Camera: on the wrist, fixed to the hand. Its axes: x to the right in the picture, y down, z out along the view.
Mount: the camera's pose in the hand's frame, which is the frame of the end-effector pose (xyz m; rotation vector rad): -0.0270 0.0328 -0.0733 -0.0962 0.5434 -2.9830
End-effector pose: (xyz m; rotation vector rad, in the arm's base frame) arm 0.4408 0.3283 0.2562 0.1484 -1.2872 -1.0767
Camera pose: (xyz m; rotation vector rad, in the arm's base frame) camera 0.5222 0.3316 0.2331 -1.6428 -0.4396 1.7949
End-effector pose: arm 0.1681 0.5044 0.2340 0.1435 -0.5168 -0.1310
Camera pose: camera 0.1844 0.5485 0.1635 0.7230 0.7061 -2.8978
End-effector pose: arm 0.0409 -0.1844 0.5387 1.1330 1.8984 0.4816
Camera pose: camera 0.0041 -0.1837 0.6150 -2.2857 1.6524 -0.8984
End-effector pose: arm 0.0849 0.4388 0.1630 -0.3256 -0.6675 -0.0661
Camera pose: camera 0.1128 0.4454 0.0833 0.8652 -0.0185 -2.8702
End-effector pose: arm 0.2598 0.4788 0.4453 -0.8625 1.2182 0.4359
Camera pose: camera 0.1818 0.4466 0.4527 -1.8059 -0.6751 -2.1652
